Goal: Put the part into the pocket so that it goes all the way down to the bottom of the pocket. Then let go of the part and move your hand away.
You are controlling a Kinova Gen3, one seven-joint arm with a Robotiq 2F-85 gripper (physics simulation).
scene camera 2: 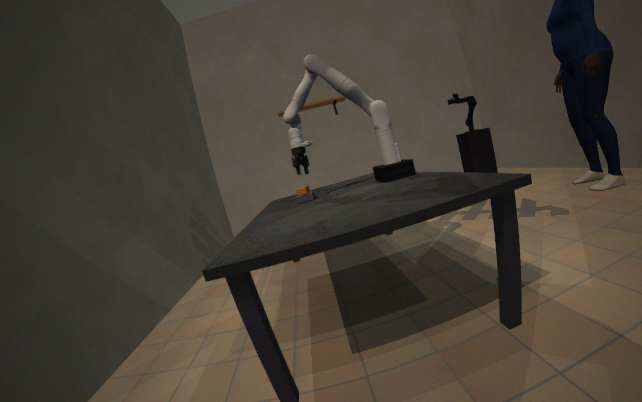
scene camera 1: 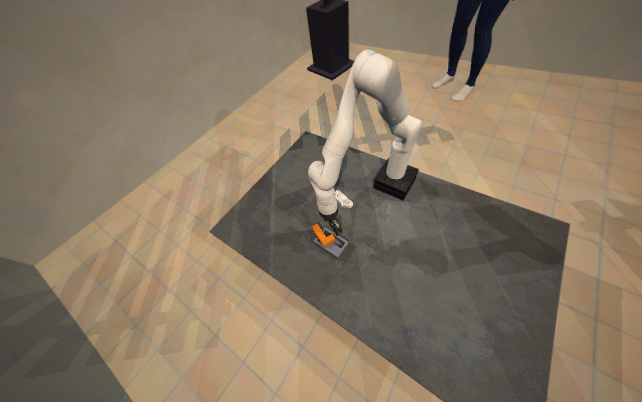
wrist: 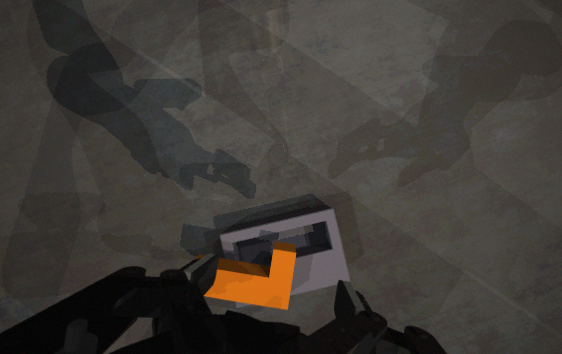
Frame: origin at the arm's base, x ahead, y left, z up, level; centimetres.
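Seen in the pictures: gripper, fingertip midpoint: (scene camera 2: pixel 303 174) (scene camera 1: pixel 331 227) (wrist: pixel 275 280); arm's base at its link origin: (scene camera 2: pixel 391 163) (scene camera 1: pixel 395 172).
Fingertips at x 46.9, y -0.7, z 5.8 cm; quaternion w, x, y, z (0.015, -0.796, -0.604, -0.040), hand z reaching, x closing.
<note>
Offsets run from my fingertips to a thing's top centre. "spot": to the spot under its first point. Level surfaces: height alone.
The part is an orange L-shaped piece @[dx +2.1, dy -4.2, dz -7.1 cm] (scene camera 1: pixel 321 235) (scene camera 2: pixel 303 190) (wrist: pixel 283 285). It lies on top of the grey-lilac block @[dx +2.2, dy +0.6, dz -10.1 cm] (scene camera 1: pixel 336 252) (scene camera 2: pixel 306 198) (wrist: pixel 326 269), across its rim and not down in the pocket @[spot: dx +1.0, dy +5.5, dz -13.2 cm] (wrist: pixel 320 237). In the wrist view its short arm reaches over the dark pocket opening, and its long arm runs left past the block's edge. Whether it is tilted is hard to tell. The part hides some of the pocket's outline. My gripper (scene camera 1: pixel 337 232) (scene camera 2: pixel 303 173) (wrist: pixel 275 280) is open and empty, above the part with a clear gap in scene camera 2.
The block stands on the dark table top @[dz -13.7 cm] (scene camera 1: pixel 425 320) (scene camera 2: pixel 350 215), near one table edge. The arm's black base (scene camera 1: pixel 396 182) (scene camera 2: pixel 394 171) is farther back. A dark pedestal (scene camera 1: pixel 328 40) (scene camera 2: pixel 477 150) and a person (scene camera 1: pixel 480 42) (scene camera 2: pixel 585 100) stand off the table.
</note>
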